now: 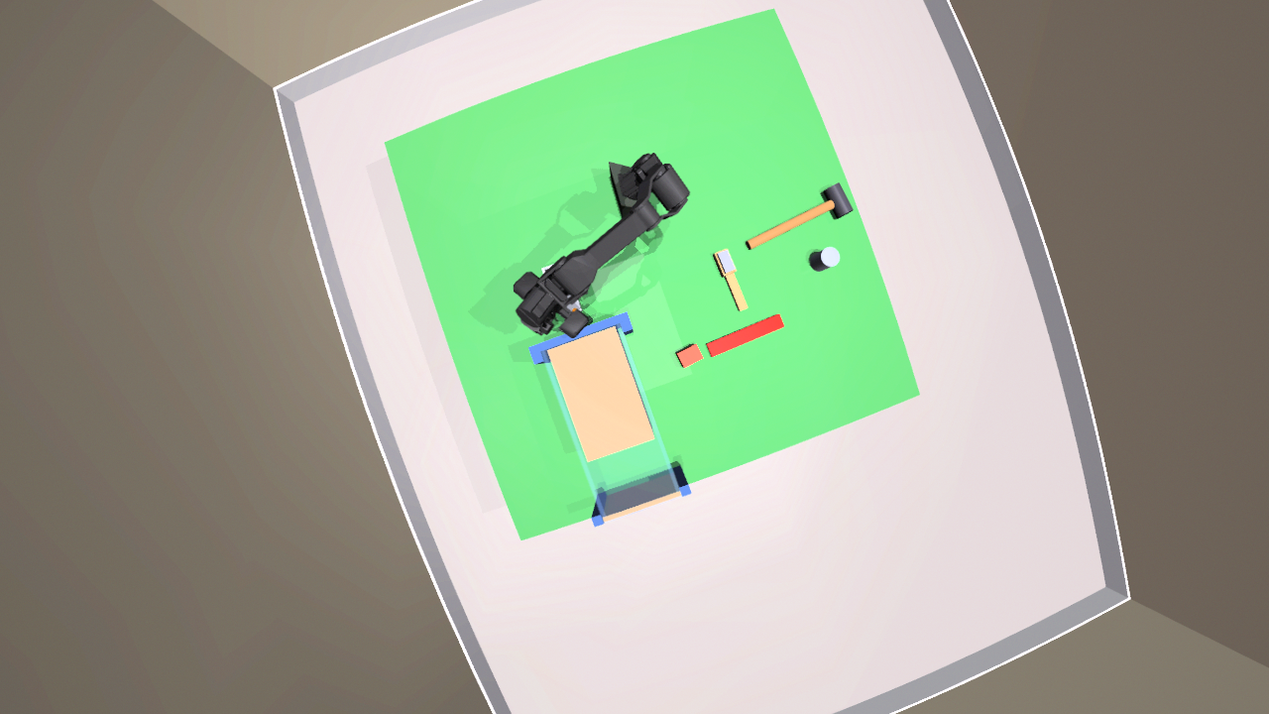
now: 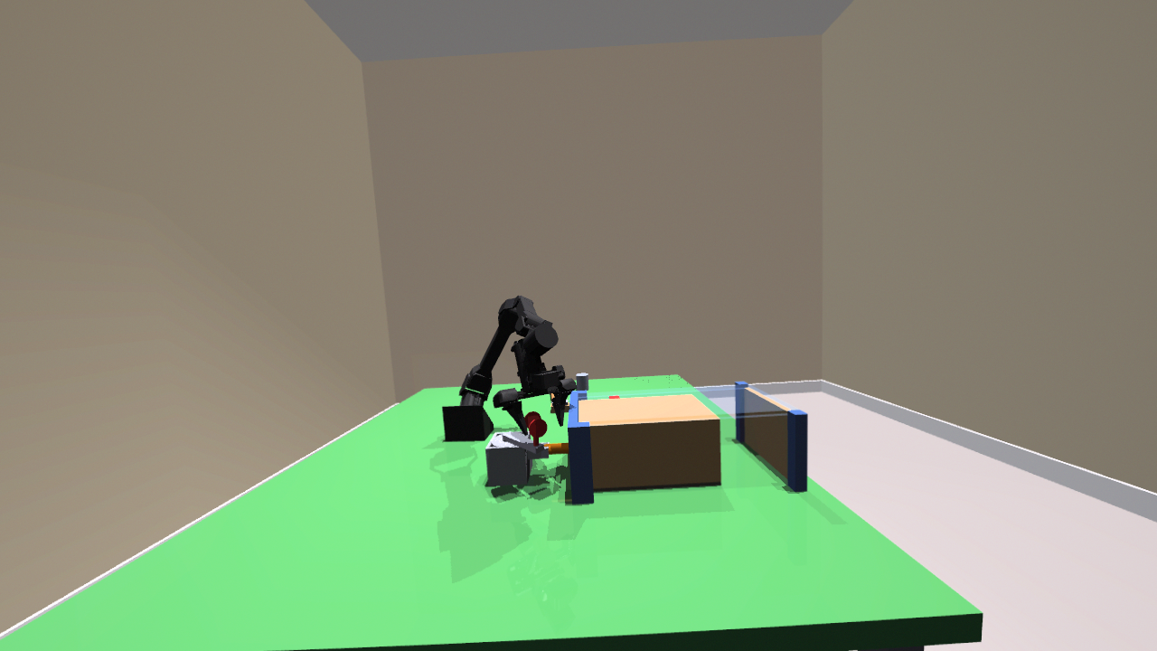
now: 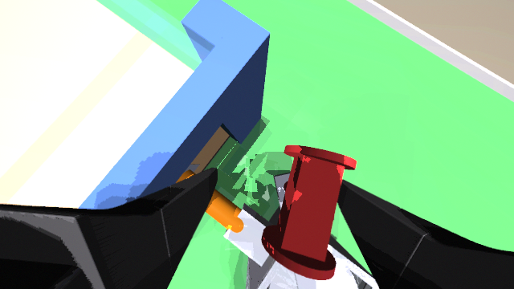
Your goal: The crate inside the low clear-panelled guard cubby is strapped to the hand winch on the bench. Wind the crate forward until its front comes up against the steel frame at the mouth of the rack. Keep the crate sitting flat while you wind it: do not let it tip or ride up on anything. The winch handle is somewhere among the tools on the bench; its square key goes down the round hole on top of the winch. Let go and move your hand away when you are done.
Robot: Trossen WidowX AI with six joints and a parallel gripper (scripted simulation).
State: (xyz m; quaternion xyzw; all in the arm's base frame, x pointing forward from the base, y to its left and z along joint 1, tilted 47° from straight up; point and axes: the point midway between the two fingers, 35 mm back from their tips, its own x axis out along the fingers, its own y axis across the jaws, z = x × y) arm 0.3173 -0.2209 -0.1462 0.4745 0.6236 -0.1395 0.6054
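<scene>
My gripper tip is now 20 mm past the red knob. Also, from my gripper tip: blue steel frame (70 mm to the left, 50 mm ahead, 30 mm below); then winch (120 mm behind, 100 mm below, 40 mm to the left); then winch handle (50 mm behind, 30 mm below, 20 mm to the left).
</scene>
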